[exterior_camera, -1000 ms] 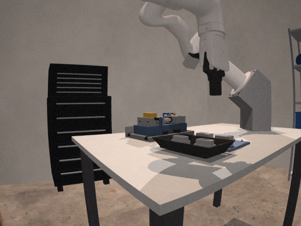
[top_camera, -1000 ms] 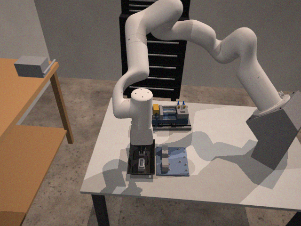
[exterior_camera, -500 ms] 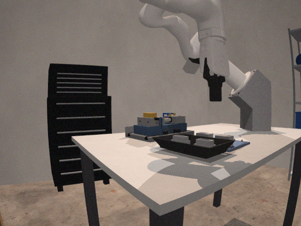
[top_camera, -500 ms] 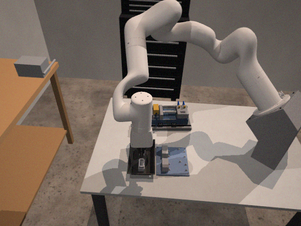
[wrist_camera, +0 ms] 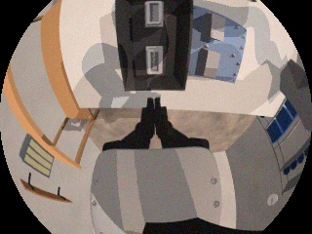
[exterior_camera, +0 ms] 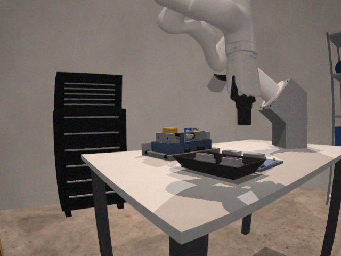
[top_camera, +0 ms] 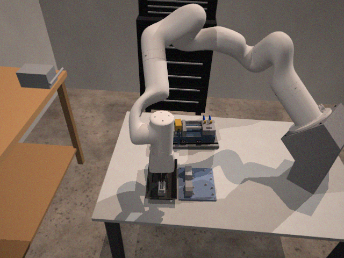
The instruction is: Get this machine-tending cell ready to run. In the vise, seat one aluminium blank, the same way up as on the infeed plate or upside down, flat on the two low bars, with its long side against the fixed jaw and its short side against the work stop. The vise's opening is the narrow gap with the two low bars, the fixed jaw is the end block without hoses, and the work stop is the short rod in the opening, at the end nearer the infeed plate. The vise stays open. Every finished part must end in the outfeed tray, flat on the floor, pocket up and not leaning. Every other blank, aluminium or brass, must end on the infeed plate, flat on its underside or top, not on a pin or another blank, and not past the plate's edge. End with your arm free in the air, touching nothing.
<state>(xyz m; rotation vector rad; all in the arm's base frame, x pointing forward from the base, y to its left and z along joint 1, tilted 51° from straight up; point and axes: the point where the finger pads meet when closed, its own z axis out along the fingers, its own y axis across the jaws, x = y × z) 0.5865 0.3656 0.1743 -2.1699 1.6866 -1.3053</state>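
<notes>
Now: the brass blank 41 cm to the right of my hand, 9 cm behind it and 6 cm below it. Round my hand: blue vise (41 cm to the right, 16 cm behind, 11 cm below); aluminium blank (13 cm to the right, 13 cm below, 13 cm behind); fixed jaw (41 cm to the right, 8 cm below, 6 cm behind).
</notes>
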